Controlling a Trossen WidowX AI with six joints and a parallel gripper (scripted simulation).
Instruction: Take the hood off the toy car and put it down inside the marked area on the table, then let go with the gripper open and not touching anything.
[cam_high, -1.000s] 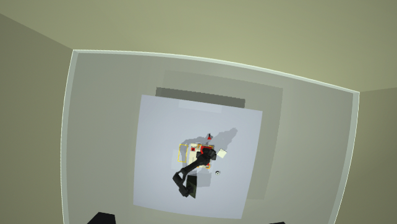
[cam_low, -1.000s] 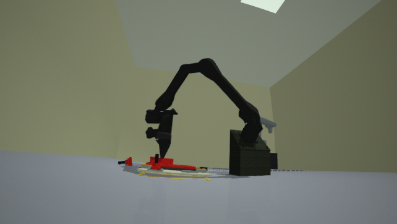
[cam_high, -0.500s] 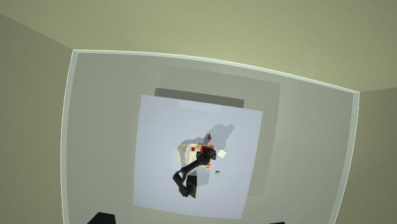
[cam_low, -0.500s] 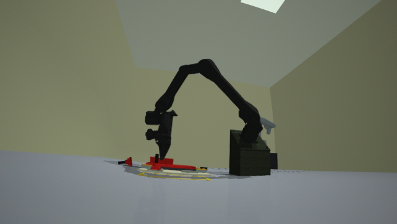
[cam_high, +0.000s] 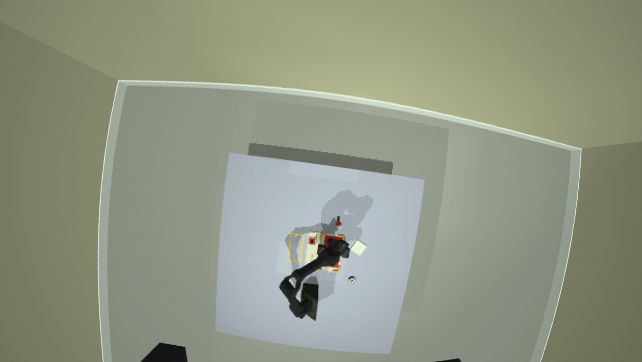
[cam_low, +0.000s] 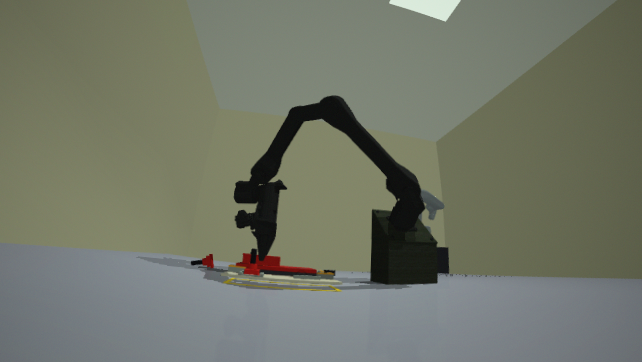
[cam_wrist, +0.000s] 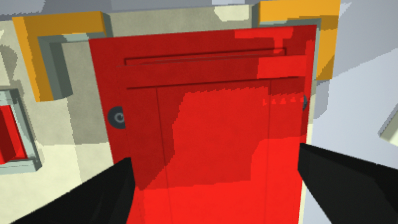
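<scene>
Now: the red hood 1 cm above my gripper tip. Round my gripper tip: white square piece: 17 cm to the right, 3 cm below, 2 cm behind; ring: 24 cm behind, 13 cm to the right, 3 cm below.
</scene>
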